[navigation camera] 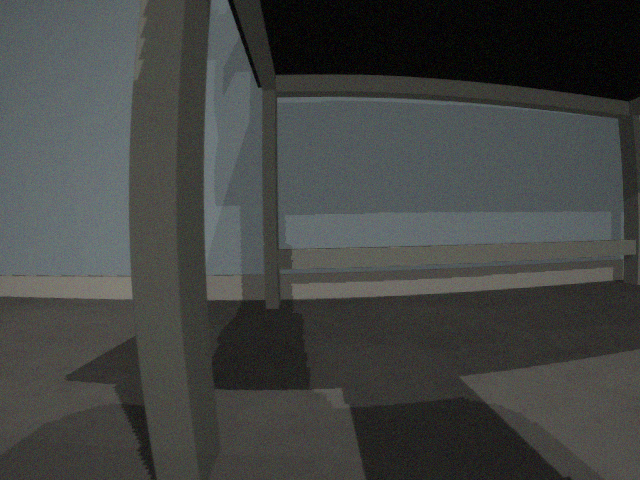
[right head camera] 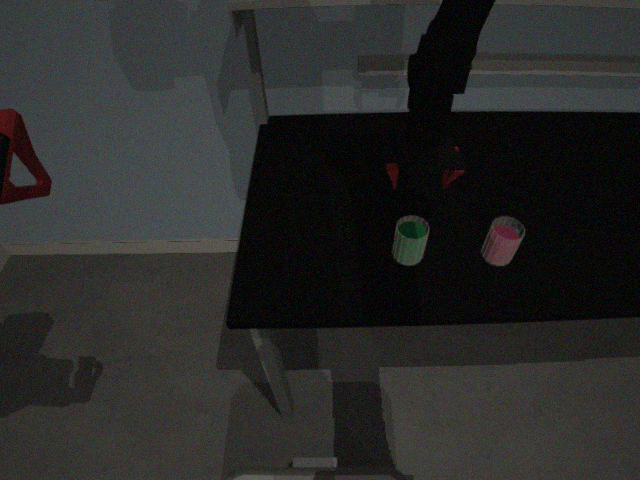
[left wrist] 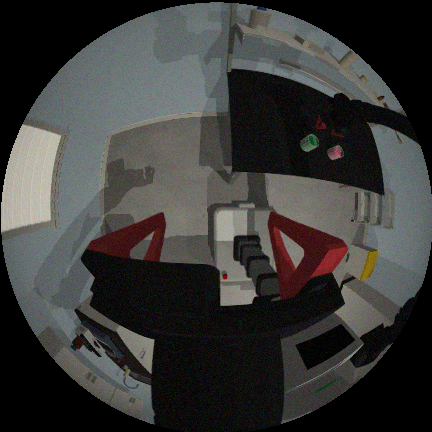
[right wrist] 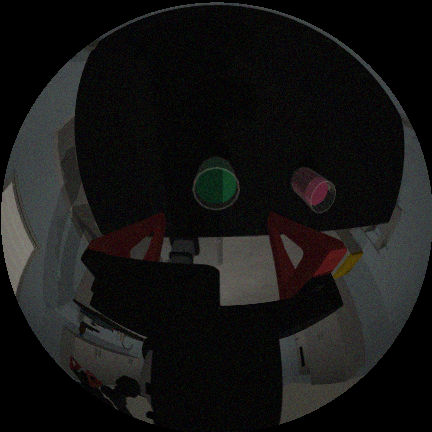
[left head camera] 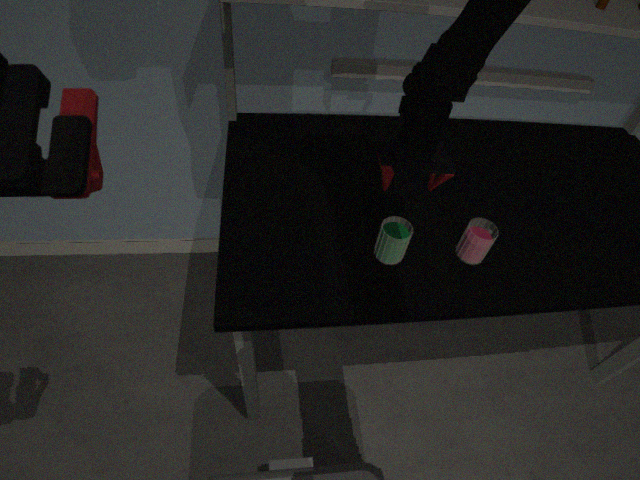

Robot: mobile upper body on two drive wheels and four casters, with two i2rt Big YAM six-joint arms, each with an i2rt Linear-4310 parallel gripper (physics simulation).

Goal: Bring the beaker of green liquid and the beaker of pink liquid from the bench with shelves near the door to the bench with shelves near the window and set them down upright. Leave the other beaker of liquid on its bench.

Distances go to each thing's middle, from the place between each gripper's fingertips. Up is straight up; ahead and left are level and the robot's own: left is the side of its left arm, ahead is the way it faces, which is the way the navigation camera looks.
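Scene:
Counted from my right hand, the beaker of green liquid [right head camera: 411,234] is 20 mm behind and 140 mm below; the beaker of pink liquid [right head camera: 505,234] is 20 mm behind, 210 mm to the right and 140 mm below.
Counted from my left hand, the beaker of green liquid is 33 cm ahead, 46 cm to the right and 47 cm below, and the beaker of pink liquid is 32 cm ahead, 66 cm to the right and 47 cm below.

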